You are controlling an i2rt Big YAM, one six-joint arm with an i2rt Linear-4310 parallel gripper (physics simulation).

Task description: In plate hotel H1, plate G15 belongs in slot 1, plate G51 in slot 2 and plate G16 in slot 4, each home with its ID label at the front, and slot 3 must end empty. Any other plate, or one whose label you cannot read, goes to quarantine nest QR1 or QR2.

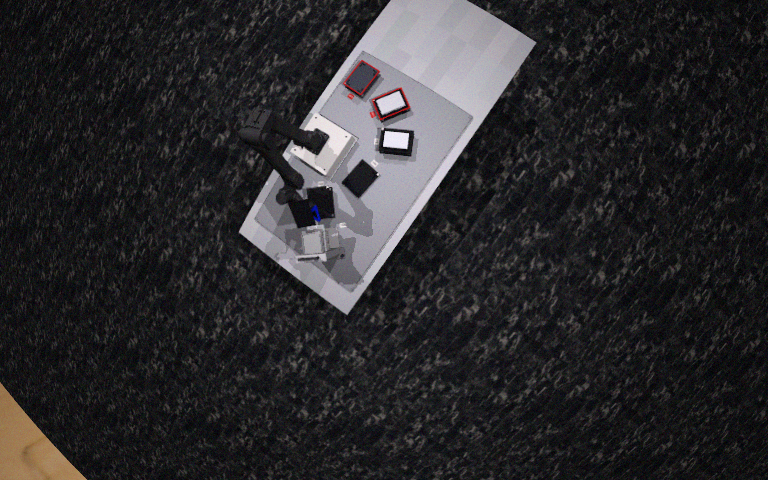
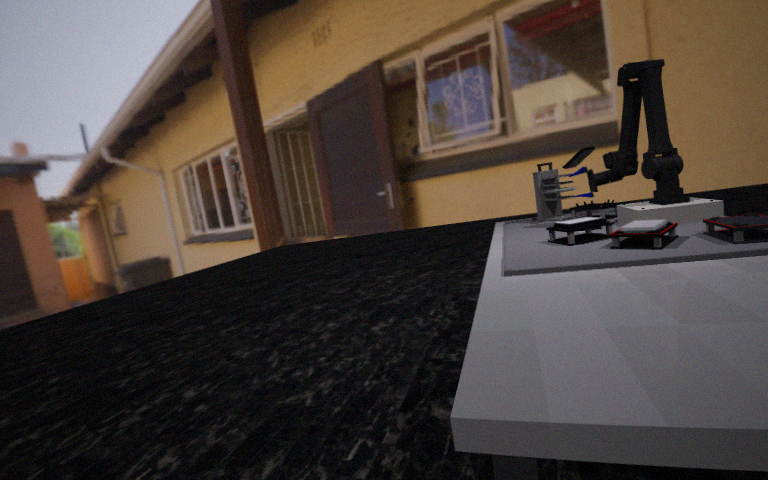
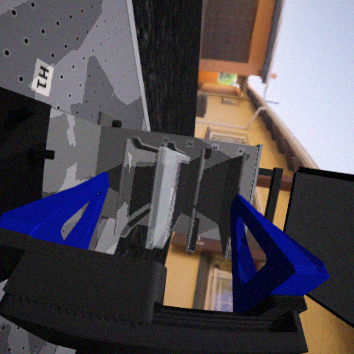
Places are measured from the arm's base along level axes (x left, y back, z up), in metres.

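Where they show: gripper, fingertip midpoint: (image 1: pixel 316 223) (image 2: pixel 571 186) (image 3: pixel 171 189); arm's base, link origin: (image 1: pixel 317 142) (image 2: pixel 668 202).
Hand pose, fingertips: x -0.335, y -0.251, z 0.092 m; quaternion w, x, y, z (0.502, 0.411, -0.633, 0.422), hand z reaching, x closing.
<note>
Things, the pixels of their top centre, and the offset from my fingertips. "*": a spot on its surface instead.
- red-rimmed nest, top centre: (image 2: pixel 746 218) (image 1: pixel 361 76) dx +0.747, dy +0.248, dz -0.107 m
- hotel's top handle, surface spot: (image 3: pixel 275 192) (image 2: pixel 544 164) * dx -0.118, dy -0.090, dz +0.126 m
Grey hotel H1 (image 2: pixel 540 195) (image 3: pixel 112 150) stands at the table's end. A clear plate (image 3: pixel 164 200) (image 1: pixel 312 241) sits on a low shelf in it; its label and slot number are unreadable. My gripper (image 1: pixel 316 213) (image 2: pixel 573 185) (image 3: pixel 171 189) is open and empty, its blue fingers facing the hotel's front. A dark plate (image 1: pixel 301 212) (image 2: pixel 578 157) (image 3: pixel 320 235) is tilted in the air above the upper finger, outside the fingers; its label is hidden. A white-topped plate (image 1: pixel 391 103) (image 2: pixel 642 225) is on one red-rimmed nest; the other red-rimmed nest (image 1: pixel 362 77) (image 2: pixel 736 220) holds no plate.
A white-topped plate (image 1: pixel 396 139) (image 2: pixel 583 221) sits on a black nest. Two more black nests (image 1: pixel 360 178) (image 1: pixel 323 202) stand between it and the hotel. The arm's white base (image 1: pixel 338 133) (image 2: pixel 634 213) is at the table's edge. The hotel's top handle (image 3: pixel 275 192) (image 2: pixel 544 165) rises beside the dark plate.
</note>
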